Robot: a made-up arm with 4 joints. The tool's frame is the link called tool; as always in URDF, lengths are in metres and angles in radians. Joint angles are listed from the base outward.
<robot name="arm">
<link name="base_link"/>
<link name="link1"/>
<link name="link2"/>
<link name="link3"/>
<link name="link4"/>
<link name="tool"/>
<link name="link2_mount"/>
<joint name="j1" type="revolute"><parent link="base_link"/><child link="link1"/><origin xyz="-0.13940 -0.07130 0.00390"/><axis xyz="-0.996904 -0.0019 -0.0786"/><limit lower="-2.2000" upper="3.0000"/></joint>
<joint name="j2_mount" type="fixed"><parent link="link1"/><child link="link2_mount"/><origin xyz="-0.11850 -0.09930 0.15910"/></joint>
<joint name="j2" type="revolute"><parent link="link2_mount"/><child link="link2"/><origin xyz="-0.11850 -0.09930 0.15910"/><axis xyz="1 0 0"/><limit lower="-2.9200" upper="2.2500"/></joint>
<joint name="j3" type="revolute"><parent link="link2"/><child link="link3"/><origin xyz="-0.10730 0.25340 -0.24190"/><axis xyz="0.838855 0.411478 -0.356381"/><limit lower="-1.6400" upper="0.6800"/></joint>
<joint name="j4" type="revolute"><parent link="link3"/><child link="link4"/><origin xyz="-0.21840 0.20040 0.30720"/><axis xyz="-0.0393 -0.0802 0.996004"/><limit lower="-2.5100" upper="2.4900"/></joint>
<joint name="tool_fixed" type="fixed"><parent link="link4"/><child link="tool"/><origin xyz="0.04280 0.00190 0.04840" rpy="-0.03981 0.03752 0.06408"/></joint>
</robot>
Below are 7 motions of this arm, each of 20 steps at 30 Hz.
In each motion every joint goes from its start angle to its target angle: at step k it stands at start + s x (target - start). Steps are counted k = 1, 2, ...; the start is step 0. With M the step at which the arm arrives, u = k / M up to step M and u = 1 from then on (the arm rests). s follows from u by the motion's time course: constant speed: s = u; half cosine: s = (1 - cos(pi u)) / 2; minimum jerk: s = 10 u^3 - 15 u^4 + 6 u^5.
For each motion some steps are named. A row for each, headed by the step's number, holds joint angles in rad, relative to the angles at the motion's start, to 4 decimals.
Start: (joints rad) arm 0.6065 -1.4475 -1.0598 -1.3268
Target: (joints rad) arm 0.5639 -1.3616 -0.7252 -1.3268
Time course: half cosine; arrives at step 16
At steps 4, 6, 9, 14, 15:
4: -0.0062 0.0126 0.0490 0.0000
6: -0.0131 0.0265 0.1033 0.0000
9: -0.0255 0.0513 0.1999 0.0000
14: -0.0410 0.0826 0.3219 0.0000
15: -0.0422 0.0851 0.3314 0.0000

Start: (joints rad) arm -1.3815 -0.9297 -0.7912 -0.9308
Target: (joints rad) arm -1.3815 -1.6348 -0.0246 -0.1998
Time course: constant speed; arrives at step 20
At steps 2, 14, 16, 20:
2: 0.0000 -0.0705 0.0767 0.0731
14: 0.0000 -0.4936 0.5366 0.5117
16: 0.0000 -0.5641 0.6133 0.5848
20: 0.0000 -0.7051 0.7666 0.7310

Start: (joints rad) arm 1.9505 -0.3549 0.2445 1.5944
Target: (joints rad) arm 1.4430 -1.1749 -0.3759 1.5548
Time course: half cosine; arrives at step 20
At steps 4, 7, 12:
4: -0.0485 -0.0783 -0.0592 -0.0038
7: -0.1385 -0.2239 -0.1694 -0.0108
12: -0.3322 -0.5367 -0.4061 -0.0259

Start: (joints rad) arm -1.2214 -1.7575 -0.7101 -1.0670
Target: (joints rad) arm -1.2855 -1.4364 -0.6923 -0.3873
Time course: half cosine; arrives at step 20
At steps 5, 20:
5: -0.0094 0.0470 0.0026 0.0995
20: -0.0641 0.3211 0.0178 0.6797

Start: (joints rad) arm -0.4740 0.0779 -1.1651 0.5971
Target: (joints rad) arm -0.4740 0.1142 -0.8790 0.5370
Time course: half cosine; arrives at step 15
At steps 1, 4, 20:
1: 0.0000 0.0004 0.0031 -0.0007
4: 0.0000 0.0060 0.0473 -0.0099
20: 0.0000 0.0363 0.2861 -0.0601

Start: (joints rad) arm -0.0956 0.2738 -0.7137 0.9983
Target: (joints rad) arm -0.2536 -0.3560 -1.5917 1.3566
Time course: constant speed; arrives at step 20
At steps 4, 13, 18, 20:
4: -0.0316 -0.1260 -0.1756 0.0717
13: -0.1027 -0.4094 -0.5707 0.2329
18: -0.1422 -0.5668 -0.7902 0.3225
20: -0.1580 -0.6298 -0.8780 0.3583

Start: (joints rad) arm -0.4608 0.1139 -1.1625 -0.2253
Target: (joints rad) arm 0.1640 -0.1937 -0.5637 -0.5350
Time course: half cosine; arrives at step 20
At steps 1, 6, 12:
1: 0.0038 -0.0019 0.0037 -0.0019
6: 0.1288 -0.0634 0.1234 -0.0638
12: 0.4089 -0.2013 0.3919 -0.2027

